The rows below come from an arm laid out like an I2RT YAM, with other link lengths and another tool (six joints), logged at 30 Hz.
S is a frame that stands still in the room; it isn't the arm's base.
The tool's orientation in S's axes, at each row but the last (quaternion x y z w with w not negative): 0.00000, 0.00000, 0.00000, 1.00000; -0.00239, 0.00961, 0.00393, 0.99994; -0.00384, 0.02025, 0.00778, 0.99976; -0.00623, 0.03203, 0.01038, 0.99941
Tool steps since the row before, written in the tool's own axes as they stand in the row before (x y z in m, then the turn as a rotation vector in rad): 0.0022, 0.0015, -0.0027, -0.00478, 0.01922, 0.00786; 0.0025, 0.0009, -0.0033, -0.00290, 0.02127, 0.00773; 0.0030, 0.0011, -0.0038, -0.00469, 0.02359, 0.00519; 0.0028, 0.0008, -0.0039, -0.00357, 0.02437, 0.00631
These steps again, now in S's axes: 0.0022, 0.0015, -0.0027, -0.00478, 0.01922, 0.00786; 0.0024, 0.0009, -0.0034, -0.00292, 0.02128, 0.00768; 0.0028, 0.0011, -0.0039, -0.00485, 0.02356, 0.00520; 0.0025, 0.0008, -0.0041, -0.00367, 0.02437, 0.00624
